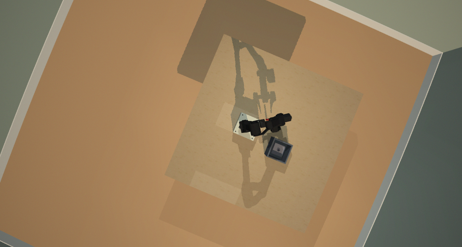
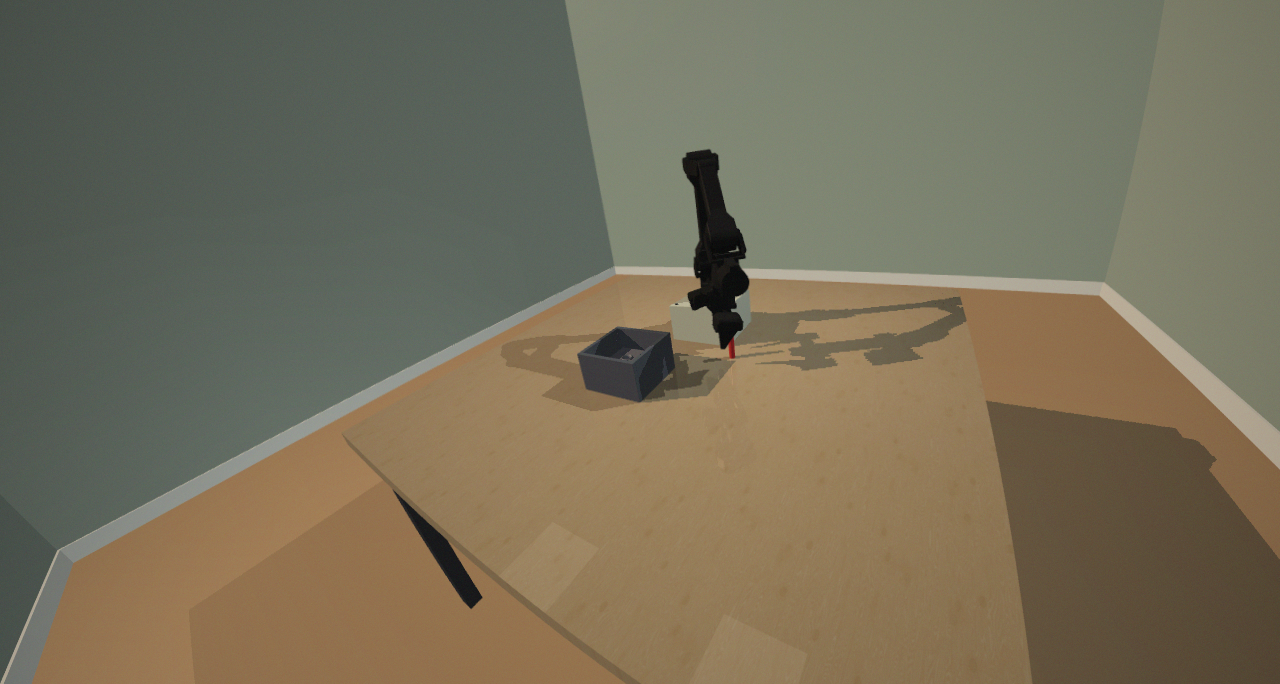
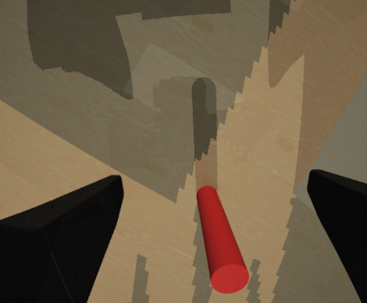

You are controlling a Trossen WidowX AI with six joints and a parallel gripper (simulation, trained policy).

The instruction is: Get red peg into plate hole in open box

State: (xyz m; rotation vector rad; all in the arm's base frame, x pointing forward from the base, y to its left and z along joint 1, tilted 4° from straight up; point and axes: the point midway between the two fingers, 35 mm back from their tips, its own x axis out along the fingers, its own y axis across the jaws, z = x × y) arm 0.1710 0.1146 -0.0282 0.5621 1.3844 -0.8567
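My gripper tip is 2 cm past the red peg, 2 cm to the right of it and 1 cm above it. The rest, counted from my gripper tip: dark box (17 cm ahead, 16 cm to the right, 3 cm below); grey plate (17 cm ahead, 16 cm to the right, 1 cm below).
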